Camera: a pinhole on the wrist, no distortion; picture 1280 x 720 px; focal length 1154.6 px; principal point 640.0 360.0 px. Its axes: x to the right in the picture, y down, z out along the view. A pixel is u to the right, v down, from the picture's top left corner.
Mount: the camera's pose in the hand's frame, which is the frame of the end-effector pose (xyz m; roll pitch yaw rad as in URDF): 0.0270 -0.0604 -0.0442 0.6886 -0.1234 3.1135
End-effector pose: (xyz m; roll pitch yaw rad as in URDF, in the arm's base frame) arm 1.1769 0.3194 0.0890 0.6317 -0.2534 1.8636
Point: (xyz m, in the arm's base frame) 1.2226 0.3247 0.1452
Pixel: 983 623
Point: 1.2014 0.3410 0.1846
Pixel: 704 475
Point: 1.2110 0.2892 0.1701
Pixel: 1110 413
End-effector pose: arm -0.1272 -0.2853 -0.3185 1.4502 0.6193 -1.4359
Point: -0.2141 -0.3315 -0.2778
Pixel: 931 425
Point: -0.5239 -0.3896 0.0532
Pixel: 1190 427
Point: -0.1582 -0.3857 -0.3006
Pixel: 460 116
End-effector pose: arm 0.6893 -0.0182 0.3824 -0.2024 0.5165 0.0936
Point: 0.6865 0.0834 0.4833
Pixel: 1181 264
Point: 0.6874 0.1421 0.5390
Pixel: 1162 298
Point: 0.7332 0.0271 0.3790
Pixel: 595 89
